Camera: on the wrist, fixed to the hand. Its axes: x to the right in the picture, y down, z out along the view.
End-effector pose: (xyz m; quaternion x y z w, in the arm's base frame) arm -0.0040 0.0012 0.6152 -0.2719 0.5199 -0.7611 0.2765
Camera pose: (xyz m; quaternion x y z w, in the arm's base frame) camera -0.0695 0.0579 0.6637 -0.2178 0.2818 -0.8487 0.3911
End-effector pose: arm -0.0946 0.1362 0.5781 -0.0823 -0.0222 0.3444 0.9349
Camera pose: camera -0.0327 0.0806 0.5239 0.1964 0.0184 0.3663 0.9094
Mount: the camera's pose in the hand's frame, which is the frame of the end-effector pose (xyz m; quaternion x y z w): 0.0120 -0.0721 -0.0672 0.2729 -0.0604 0.0264 0.9598
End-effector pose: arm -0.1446 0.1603 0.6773 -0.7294 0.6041 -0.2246 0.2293
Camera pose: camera -0.1271 0.1561 0.7749 -0.6351 0.5239 -0.3303 0.4615
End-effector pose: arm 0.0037 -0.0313 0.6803 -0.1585 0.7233 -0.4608 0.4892
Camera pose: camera -0.0753 -0.0429 0.7393 -0.0274 0.5431 -0.6172 0.5686
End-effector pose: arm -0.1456 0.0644 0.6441 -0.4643 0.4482 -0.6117 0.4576
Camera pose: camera -0.2235 0.0739 0.7049 -0.3459 0.2479 -0.6693 0.6091
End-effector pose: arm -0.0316 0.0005 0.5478 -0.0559 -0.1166 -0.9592 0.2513
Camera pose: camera -0.0810 0.0390 0.4707 -0.0461 -0.3874 -0.8788 0.2747
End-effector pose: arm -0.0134 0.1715 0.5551 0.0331 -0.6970 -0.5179 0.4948
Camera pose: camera -0.0045 0.0852 0.5068 0.1171 -0.8411 -0.2958 0.4375
